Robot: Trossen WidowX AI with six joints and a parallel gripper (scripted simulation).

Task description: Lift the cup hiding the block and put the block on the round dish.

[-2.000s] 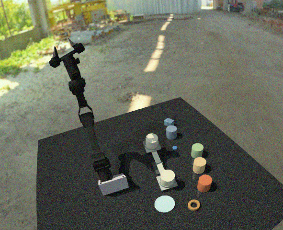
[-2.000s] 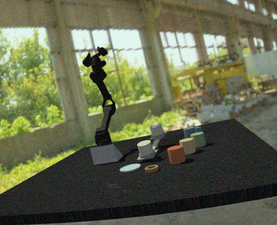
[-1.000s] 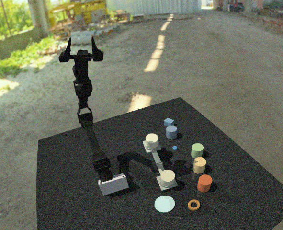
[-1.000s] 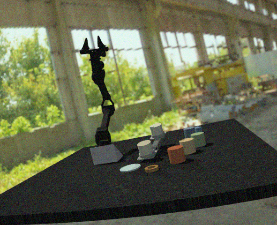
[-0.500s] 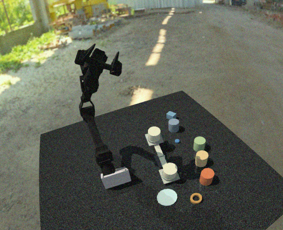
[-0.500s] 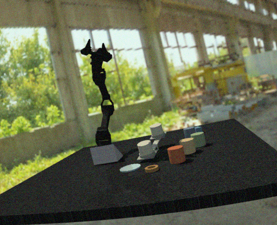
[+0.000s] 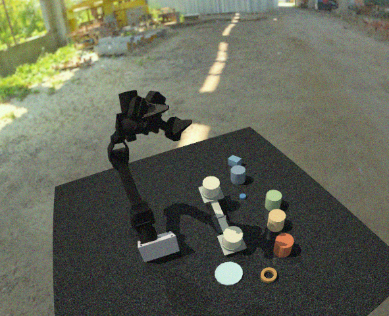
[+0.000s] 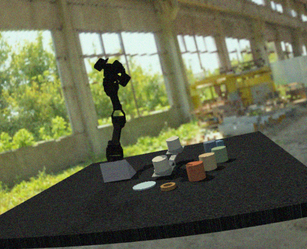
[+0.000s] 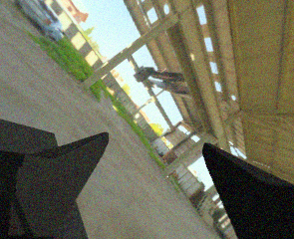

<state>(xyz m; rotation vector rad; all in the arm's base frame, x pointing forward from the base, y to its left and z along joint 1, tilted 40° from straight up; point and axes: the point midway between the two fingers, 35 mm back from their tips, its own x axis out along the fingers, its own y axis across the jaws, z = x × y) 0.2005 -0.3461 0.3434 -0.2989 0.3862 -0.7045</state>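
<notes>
Now: the cream cup 50 cm below my gripper tip, 12 cm ahead of it and 5 cm to the right of it. Round my gripper tip: round pale blue dish: 56 cm below, 15 cm to the right, 7 cm ahead; block: 52 cm below, 12 cm ahead, 3 cm to the right; small balance: 53 cm below, 12 cm ahead, 10 cm to the left.
</notes>
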